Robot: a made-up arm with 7 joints. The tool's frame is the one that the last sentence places.
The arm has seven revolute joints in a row. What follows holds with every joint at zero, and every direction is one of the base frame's.
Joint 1 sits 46.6 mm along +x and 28.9 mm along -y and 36.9 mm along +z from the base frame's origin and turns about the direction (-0.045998, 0.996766, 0.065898).
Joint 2 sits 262.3 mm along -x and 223.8 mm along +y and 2.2 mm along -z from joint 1 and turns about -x.
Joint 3 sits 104.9 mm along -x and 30.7 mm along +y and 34.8 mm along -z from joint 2 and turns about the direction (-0.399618, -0.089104, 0.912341).
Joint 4 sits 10.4 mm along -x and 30.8 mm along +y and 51.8 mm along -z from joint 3 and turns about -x.
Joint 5 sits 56.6 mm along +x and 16.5 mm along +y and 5.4 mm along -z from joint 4 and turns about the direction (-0.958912, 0.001, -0.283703).
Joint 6 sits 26.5 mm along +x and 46.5 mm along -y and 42.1 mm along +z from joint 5 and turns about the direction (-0.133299, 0.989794, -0.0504).
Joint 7 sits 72.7 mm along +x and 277.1 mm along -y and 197.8 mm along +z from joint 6 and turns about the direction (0.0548, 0.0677, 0.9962).
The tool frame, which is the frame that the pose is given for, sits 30.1 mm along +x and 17.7 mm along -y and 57.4 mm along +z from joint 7; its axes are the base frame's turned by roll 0.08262, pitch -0.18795 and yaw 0.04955 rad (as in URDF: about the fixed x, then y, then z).
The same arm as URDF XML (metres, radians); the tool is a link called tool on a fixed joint. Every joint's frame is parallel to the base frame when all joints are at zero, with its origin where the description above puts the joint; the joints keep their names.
<robot name="arm">
  <link name="base_link"/>
  <link name="link1"/>
  <link name="link2"/>
  <link name="link3"/>
  <link name="link4"/>
  <link name="link5"/>
  <link name="link6"/>
  <link name="link7"/>
  <link name="tool"/>
  <joint name="joint 1" type="continuous">
    <parent link="base_link"/>
    <child link="link1"/>
    <origin xyz="0.0466 -0.0289 0.0369" rpy="0 0 0"/>
    <axis xyz="-0.045998 0.996766 0.065898"/>
  </joint>
  <joint name="joint 2" type="continuous">
    <parent link="link1"/>
    <child link="link2"/>
    <origin xyz="-0.2623 0.2238 -0.0022" rpy="0 0 0"/>
    <axis xyz="-1 0 0"/>
  </joint>
  <joint name="joint 3" type="continuous">
    <parent link="link2"/>
    <child link="link3"/>
    <origin xyz="-0.1049 0.0307 -0.0348" rpy="0 0 0"/>
    <axis xyz="-0.399618 -0.089104 0.912341"/>
  </joint>
  <joint name="joint 4" type="continuous">
    <parent link="link3"/>
    <child link="link4"/>
    <origin xyz="-0.0104 0.0308 -0.0518" rpy="0 0 0"/>
    <axis xyz="-1 0 0"/>
  </joint>
  <joint name="joint 5" type="continuous">
    <parent link="link4"/>
    <child link="link5"/>
    <origin xyz="0.0566 0.0165 -0.0054" rpy="0 0 0"/>
    <axis xyz="-0.958912 0.001 -0.283703"/>
  </joint>
  <joint name="joint 6" type="continuous">
    <parent link="link5"/>
    <child link="link6"/>
    <origin xyz="0.0265 -0.0465 0.0421" rpy="0 0 0"/>
    <axis xyz="-0.133299 0.989794 -0.0504"/>
  </joint>
  <joint name="joint 7" type="continuous">
    <parent link="link6"/>
    <child link="link7"/>
    <origin xyz="0.0727 -0.2771 0.1978" rpy="0 0 0"/>
    <axis xyz="0.0548 0.0677 0.9962"/>
  </joint>
  <joint name="tool_joint" type="fixed">
    <parent link="link7"/>
    <child link="tool"/>
    <origin xyz="0.0301 -0.0177 0.0574" rpy="0.0826 -0.188 0.0495"/>
  </joint>
</robot>

